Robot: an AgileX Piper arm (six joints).
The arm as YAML. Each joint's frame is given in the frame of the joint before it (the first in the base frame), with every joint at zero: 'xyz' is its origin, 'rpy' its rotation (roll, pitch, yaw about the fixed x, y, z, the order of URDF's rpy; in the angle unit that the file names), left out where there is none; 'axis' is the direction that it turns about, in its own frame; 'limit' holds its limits. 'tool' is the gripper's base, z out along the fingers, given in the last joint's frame.
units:
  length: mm
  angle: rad
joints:
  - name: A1
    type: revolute
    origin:
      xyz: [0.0, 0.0, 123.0]
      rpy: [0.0, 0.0, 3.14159]
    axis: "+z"
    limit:
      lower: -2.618
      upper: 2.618
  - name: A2
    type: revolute
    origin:
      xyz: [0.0, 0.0, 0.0]
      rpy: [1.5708, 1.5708, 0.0]
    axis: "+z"
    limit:
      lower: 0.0
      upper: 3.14
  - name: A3
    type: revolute
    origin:
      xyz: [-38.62, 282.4, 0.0]
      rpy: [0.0, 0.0, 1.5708]
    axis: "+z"
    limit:
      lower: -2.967
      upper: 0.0
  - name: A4
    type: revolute
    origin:
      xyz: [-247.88, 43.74, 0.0]
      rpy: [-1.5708, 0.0, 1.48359]
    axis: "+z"
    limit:
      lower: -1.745
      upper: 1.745
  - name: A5
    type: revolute
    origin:
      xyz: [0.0, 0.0, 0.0]
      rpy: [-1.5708, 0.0, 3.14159]
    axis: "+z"
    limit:
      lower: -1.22
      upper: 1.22
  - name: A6
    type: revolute
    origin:
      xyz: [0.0, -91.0, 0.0]
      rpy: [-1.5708, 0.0, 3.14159]
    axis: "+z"
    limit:
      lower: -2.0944
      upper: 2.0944
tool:
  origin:
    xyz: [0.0, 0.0, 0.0]
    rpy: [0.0, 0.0, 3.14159]
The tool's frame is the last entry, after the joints.
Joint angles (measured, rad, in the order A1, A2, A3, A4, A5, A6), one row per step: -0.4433, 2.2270, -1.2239, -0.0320, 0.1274, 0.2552; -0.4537, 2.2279, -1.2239, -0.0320, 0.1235, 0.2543; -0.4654, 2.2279, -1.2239, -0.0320, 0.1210, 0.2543; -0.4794, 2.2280, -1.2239, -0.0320, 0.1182, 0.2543; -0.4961, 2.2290, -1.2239, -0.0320, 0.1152, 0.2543; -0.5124, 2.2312, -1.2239, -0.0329, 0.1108, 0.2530; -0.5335, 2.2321, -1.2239, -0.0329, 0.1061, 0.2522; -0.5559, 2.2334, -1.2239, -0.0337, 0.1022, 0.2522; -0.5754, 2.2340, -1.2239, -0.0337, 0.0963, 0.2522; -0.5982, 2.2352, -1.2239, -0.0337, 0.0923, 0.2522; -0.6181, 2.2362, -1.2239, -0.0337, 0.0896, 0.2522; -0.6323, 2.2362, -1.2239, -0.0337, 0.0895, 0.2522; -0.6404, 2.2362, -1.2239, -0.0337, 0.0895, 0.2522; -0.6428, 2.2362, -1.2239, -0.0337, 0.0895, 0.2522; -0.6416, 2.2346, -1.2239, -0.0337, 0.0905, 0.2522
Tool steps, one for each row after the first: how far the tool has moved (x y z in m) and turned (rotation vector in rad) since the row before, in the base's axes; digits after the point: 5 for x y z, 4 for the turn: -0.00166, -0.00402, -0.00020, -0.0016, -0.0025, -0.0095; -0.00200, -0.00447, 0.00012, -0.0011, -0.0023, -0.0117; -0.00248, -0.00532, 0.00009, -0.0012, -0.0024, -0.0139; -0.00313, -0.00626, -0.00028, -0.0009, -0.0018, -0.0166; -0.00313, -0.00608, -0.00072, -0.0020, -0.0014, -0.0144; -0.00416, -0.00782, -0.00016, -0.0021, -0.0031, -0.0203; -0.00470, -0.00816, -0.00036, -0.0017, -0.0020, -0.0217; -0.00404, -0.00713, 0.00003, -0.0027, -0.0046, -0.0194; -0.00512, -0.00811, -0.00031, -0.0015, -0.0024, -0.0227; -0.00467, -0.00695, -0.00029, -0.0009, -0.0014, -0.0198; -0.00350, -0.00485, 0.00000, -0.0001, -0.0001, -0.0142; -0.00203, -0.00274, 0.00000, 0.0000, 0.0000, -0.0081; -0.00061, -0.00081, 0.00000, 0.0000, 0.0000, -0.0024; 0.00032, 0.00039, 0.00063, -0.0004, -0.0005, 0.0012
